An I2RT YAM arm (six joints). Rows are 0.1 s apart.
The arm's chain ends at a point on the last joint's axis. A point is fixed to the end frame.
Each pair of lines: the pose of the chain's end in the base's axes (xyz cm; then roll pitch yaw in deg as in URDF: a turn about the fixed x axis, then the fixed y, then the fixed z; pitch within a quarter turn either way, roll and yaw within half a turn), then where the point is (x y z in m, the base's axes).
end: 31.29, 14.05, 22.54, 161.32, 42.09, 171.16
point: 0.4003 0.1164 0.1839
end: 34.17, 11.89, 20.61, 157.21, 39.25, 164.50
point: 0.4257 0.0917 0.1598
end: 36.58, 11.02, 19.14, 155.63, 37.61, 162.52
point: 0.4483 0.0829 0.1426
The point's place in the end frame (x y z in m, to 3 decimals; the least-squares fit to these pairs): -0.039 -0.039 0.083
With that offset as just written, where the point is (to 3 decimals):
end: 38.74, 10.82, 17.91, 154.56, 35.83, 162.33
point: 0.469 0.083 0.128
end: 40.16, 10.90, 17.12, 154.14, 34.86, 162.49
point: 0.482 0.085 0.118
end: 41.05, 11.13, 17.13, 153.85, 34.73, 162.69
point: 0.491 0.088 0.118
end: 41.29, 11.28, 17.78, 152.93, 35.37, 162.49
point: 0.495 0.090 0.126
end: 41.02, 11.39, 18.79, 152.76, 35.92, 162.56
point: 0.493 0.091 0.137
